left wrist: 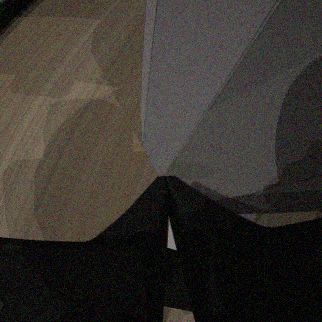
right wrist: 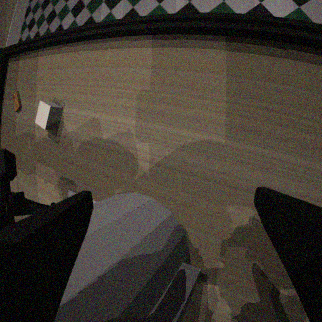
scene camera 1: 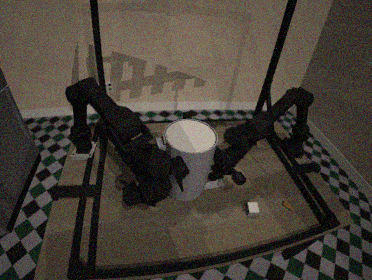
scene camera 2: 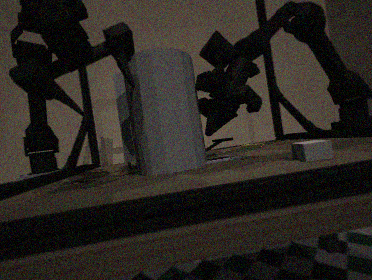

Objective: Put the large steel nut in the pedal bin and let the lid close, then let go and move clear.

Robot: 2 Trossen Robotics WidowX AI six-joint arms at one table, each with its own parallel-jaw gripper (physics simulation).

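Frame: origin at the left arm's base, x ahead, y left, z up, level; millimetres.
Seen in the pictures: left gripper, fingertip midpoint: (left wrist: 165, 183) (scene camera 1: 210, 180) (scene camera 2: 207, 135); right gripper, fingertip midpoint: (right wrist: 174, 197) (scene camera 1: 168, 198) (scene camera 2: 109, 100); left arm's base at its link origin: (scene camera 1: 294, 144) (scene camera 2: 355, 119); right arm's base at its link origin: (scene camera 1: 84, 148) (scene camera 2: 44, 172).
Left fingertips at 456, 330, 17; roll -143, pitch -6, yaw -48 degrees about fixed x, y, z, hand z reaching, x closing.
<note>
Offsets run from my left fingertips to a thing's top centre, as dx, dy, dz. "pt": to the spot under its first point.
The tall grey pedal bin @(+96, -13, +189) (scene camera 1: 192, 172) (scene camera 2: 167, 110) (left wrist: 195, 65) (right wrist: 125, 217) stands upright at the middle of the table. Its pale round lid @(+96, -13, +187) (scene camera 1: 192, 135) lies flat and closed on top. The large steel nut does not show in these views; the inside of the bin is hidden. My left gripper (scene camera 1: 212, 176) (scene camera 2: 207, 133) (left wrist: 165, 183) is shut and empty, pointing down low beside the bin's right side. A thin dark bar @(pt -23, -53, -22) (scene camera 2: 220, 142) lies below its tips. My right gripper (right wrist: 174, 197) is open and empty at the bin's left side, with its fingers spread.
A small white block @(-176, +72, -37) (scene camera 1: 253, 208) (scene camera 2: 317, 150) (right wrist: 44, 115) sits on the table at the right in the scene views. A small orange piece @(-345, +34, -57) (scene camera 1: 287, 204) (right wrist: 17, 101) lies beyond it. Dark frame bars (scene camera 1: 200, 265) edge the table.
</note>
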